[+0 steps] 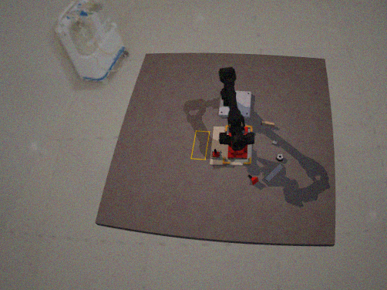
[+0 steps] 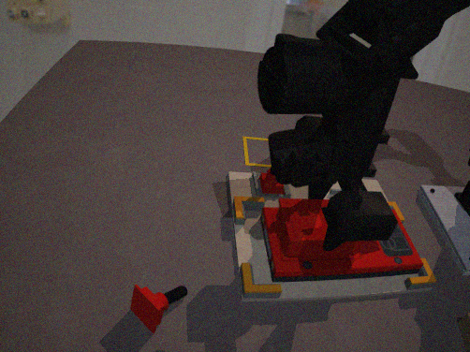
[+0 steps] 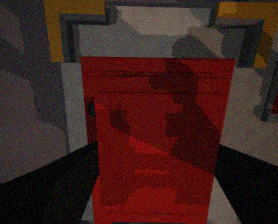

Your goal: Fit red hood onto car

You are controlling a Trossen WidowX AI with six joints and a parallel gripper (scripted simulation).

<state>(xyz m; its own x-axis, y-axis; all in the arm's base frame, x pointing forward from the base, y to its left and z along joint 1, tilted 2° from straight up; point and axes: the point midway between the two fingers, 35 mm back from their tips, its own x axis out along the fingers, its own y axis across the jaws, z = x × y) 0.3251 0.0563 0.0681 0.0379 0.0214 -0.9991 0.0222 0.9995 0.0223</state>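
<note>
The red hood is 10 mm above my gripper tip. Also, from my gripper tip: jig 20 mm behind, 20 mm to the right, 30 mm below; wooden block 170 mm behind, 180 mm to the left, 30 mm below; grey engine block 20 mm below.
</note>
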